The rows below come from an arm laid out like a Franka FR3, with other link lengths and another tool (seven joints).
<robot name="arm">
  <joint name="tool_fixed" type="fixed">
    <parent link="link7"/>
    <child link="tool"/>
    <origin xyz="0.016 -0.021 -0.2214" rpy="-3.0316 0 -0.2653"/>
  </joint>
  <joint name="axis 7" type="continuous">
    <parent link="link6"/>
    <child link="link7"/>
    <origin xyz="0.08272 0 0" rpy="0 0 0"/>
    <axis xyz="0 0 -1"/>
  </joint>
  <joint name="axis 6" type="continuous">
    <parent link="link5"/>
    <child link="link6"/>
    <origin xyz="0 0 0" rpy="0 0 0"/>
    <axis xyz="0 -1 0"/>
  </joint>
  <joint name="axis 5" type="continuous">
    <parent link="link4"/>
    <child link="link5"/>
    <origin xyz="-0.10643 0 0.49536" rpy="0 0 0"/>
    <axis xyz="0 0 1"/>
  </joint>
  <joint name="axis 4" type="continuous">
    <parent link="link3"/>
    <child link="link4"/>
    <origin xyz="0.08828 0 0" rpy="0 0 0"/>
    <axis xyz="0 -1 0"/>
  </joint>
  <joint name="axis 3" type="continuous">
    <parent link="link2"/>
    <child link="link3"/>
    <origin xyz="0 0 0.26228" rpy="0 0 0"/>
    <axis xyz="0 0 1"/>
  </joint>
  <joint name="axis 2" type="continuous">
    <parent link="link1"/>
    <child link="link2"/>
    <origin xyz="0 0 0" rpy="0 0 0"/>
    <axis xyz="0 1 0"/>
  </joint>
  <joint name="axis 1" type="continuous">
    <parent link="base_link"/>
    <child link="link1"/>
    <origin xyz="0 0 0.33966" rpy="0 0 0"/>
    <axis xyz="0 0 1"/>
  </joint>
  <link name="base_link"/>
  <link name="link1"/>
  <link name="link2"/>
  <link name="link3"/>
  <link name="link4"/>
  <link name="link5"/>
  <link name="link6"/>
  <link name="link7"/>
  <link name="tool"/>
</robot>
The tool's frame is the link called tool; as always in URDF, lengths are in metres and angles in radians. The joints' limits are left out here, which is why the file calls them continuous.
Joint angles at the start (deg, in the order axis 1, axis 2, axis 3, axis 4, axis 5, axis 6, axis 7): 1.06, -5.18, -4.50, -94.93, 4.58, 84.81, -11.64
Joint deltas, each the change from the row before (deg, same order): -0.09, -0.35, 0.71, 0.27, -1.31, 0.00, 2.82; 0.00, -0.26, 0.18, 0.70, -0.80, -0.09, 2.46; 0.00, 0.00, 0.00, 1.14, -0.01, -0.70, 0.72; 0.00, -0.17, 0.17, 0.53, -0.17, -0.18, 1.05; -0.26, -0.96, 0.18, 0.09, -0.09, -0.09, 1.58; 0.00, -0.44, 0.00, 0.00, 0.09, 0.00, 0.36; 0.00, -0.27, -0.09, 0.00, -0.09, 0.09, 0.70; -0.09, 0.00, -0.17, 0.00, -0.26, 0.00, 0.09
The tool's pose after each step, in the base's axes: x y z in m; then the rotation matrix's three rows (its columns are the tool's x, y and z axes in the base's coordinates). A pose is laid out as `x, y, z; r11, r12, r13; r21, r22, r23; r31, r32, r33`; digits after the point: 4 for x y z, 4 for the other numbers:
0.6400, -0.0375, 0.4939; 0.9847, -0.1653, -0.0546; -0.1536, -0.9726, 0.1746; -0.0819, -0.1635, -0.9831
0.6394, -0.0395, 0.5038; 0.9787, -0.2023, -0.0361; -0.1942, -0.9680, 0.1592; -0.0671, -0.1488, -0.9866
0.6384, -0.0398, 0.5143; 0.9767, -0.2129, -0.0273; -0.2060, -0.9656, 0.1583; -0.0600, -0.1490, -0.9870
0.6377, -0.0389, 0.5213; 0.9739, -0.2265, -0.0169; -0.2213, -0.9629, 0.1544; -0.0513, -0.1466, -0.9879
0.6337, -0.0405, 0.5327; 0.9677, -0.2521, 0.0027; -0.2496, -0.9563, 0.1520; -0.0357, -0.1478, -0.9884
0.6321, -0.0403, 0.5375; 0.9664, -0.2569, 0.0111; -0.2555, -0.9546, 0.1535; -0.0289, -0.1512, -0.9881
0.6312, -0.0419, 0.5407; 0.9629, -0.2693, 0.0187; -0.2690, -0.9511, 0.1518; -0.0230, -0.1512, -0.9882
0.6309, -0.0459, 0.5407; 0.9611, -0.2756, 0.0194; -0.2753, -0.9500, 0.1476; -0.0222, -0.1472, -0.9889

